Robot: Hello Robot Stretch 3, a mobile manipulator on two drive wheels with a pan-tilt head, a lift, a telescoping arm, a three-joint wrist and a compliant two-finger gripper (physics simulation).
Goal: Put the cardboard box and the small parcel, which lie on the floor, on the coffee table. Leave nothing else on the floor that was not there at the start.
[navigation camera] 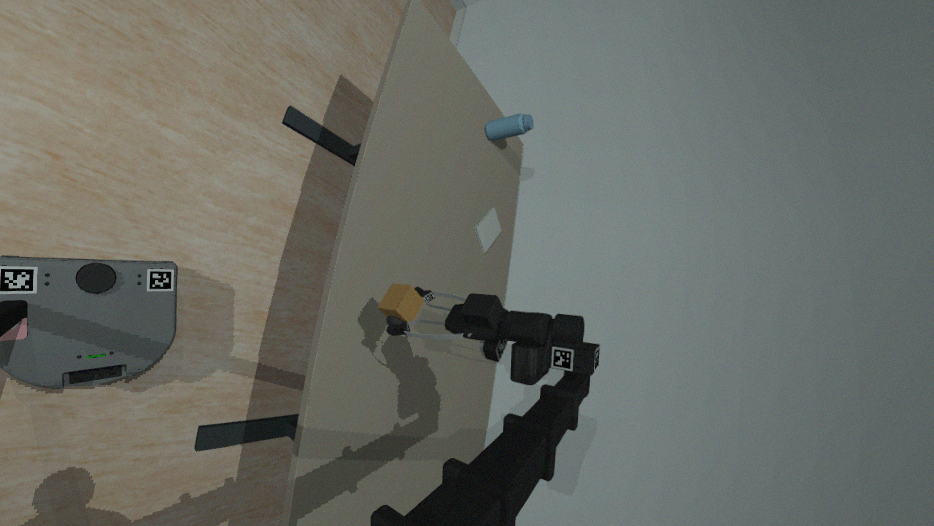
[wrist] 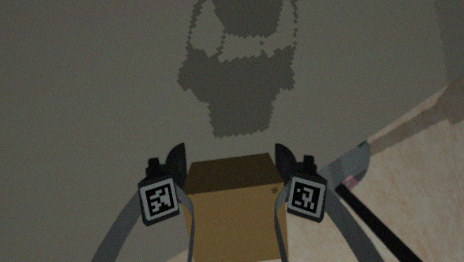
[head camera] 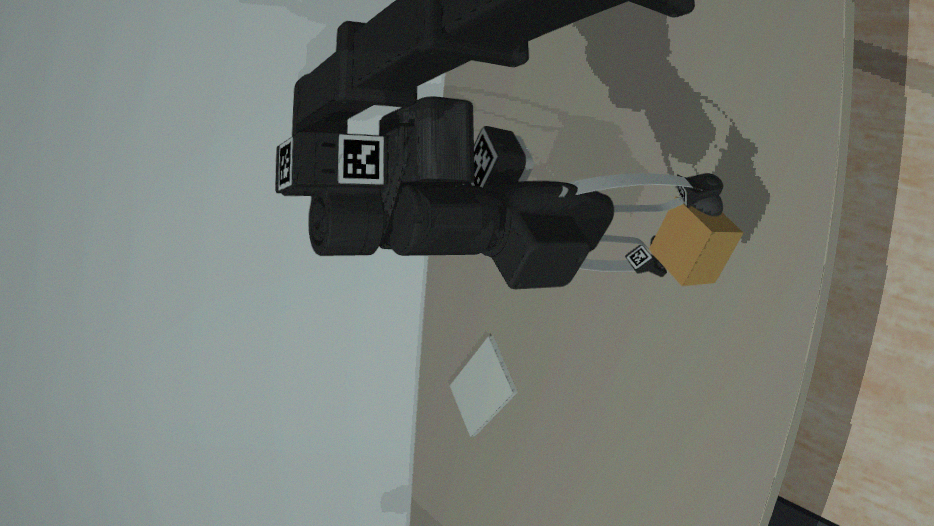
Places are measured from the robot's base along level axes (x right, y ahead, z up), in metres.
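Pixels of known places: gripper, between the fingertips: (wrist: pixel 230 163); robot's base, origin of its link: (navigation camera: pixel 97 276).
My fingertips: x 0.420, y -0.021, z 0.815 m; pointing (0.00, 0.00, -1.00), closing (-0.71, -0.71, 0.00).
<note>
Ahead of a thing's pixels: the offset from my fingertips to its top centre. Level surfaces: height alone.
An orange-tan cube-shaped box @(dx -0.016, dy +0.013, dz +0.050 m) (head camera: pixel 692 254) (navigation camera: pixel 400 302) (wrist: pixel 237 222), which looks like the cardboard box, is between the two fingertips of my gripper (head camera: pixel 678 230) (navigation camera: pixel 410 309) (wrist: pixel 230 163). The gripper is shut on it, one finger on each side. Box and gripper hang above the coffee table @(dz -0.095 m) (head camera: pixel 588 392) (navigation camera: pixel 418 163) (wrist: pixel 100 75), with their shadow on its top apart from the box. A second box or parcel that I can name as the small parcel does not show in these views.
A thin white diamond-shaped plate @(dx +0.508, dy +0.228, dz -0.085 m) (head camera: pixel 483 385) (navigation camera: pixel 488 230) lies on the tabletop near the wall-side edge. A blue bottle @(dx +0.495, dy +0.590, dz +0.070 m) (navigation camera: pixel 506 127) stands further along that edge. Dark table legs (navigation camera: pixel 320 133) reach out over the wooden floor @(dz -0.815 m) (navigation camera: pixel 196 150). My grey base (navigation camera: pixel 140 320) is beside the table.
</note>
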